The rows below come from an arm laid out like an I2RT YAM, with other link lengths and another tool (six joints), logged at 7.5 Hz.
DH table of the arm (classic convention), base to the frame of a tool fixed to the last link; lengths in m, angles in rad. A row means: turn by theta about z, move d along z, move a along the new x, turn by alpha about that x. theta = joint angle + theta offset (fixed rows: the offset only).
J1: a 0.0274  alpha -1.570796  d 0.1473  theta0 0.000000
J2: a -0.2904  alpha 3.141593  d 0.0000  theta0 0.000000
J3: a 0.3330  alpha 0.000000  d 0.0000  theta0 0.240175
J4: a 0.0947  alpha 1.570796  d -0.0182  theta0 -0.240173
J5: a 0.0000  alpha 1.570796  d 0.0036  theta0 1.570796
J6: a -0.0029  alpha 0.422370  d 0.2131  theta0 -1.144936
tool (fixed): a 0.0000  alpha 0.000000  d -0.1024  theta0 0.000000
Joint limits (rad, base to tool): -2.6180..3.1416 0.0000..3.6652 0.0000..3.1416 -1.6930..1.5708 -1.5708..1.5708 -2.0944..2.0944
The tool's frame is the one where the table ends.
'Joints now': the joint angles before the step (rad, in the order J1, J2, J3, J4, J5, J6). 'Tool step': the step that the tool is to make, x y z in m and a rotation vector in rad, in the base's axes. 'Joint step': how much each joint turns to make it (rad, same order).
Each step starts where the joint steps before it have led.
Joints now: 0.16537 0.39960 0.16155 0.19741 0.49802 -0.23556
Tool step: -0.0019 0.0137 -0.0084 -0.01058 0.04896 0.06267
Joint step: 0.04562 -0.02612 -0.00390 -0.07105 -0.01694 -0.00265
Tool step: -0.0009 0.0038 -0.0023 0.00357 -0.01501 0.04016
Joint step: 0.00204 -0.03911 -0.02274 0.00044 -0.03802 -0.00308
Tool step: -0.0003 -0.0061 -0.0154 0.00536 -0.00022 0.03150
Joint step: -0.05051 -0.05743 -0.05536 -0.00056 -0.08217 -0.00074
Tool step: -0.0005 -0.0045 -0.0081 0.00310 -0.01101 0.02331
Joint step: -0.03883 -0.05191 -0.03886 -0.00083 -0.06211 -0.00269
